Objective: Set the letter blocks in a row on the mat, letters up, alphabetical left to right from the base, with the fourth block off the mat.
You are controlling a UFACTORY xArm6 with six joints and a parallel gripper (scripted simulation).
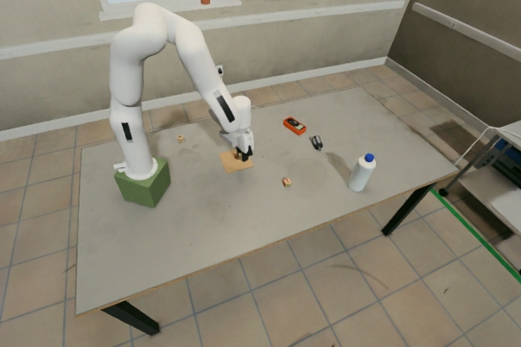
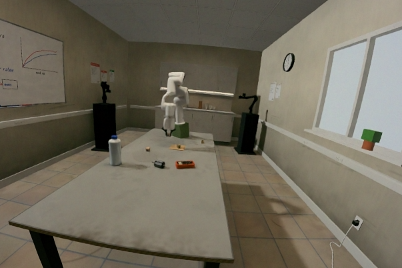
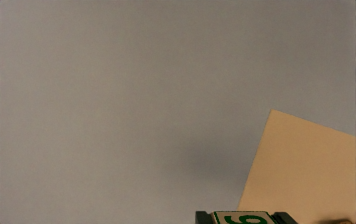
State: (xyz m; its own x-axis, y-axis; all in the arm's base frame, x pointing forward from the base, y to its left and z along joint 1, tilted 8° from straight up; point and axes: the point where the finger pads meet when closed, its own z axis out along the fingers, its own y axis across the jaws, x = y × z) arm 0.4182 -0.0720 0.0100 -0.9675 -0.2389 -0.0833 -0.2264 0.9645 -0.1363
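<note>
Right now my hand is 9 cm to the right of the tan mat and 12 cm above it. The rest, counted from my hand: white bottle 45 cm ahead, 30 cm to the right, 3 cm below; then orange meter 41 cm ahead, 18 cm to the left, 11 cm below; then small black object 44 cm ahead, 10 cm below.
</note>
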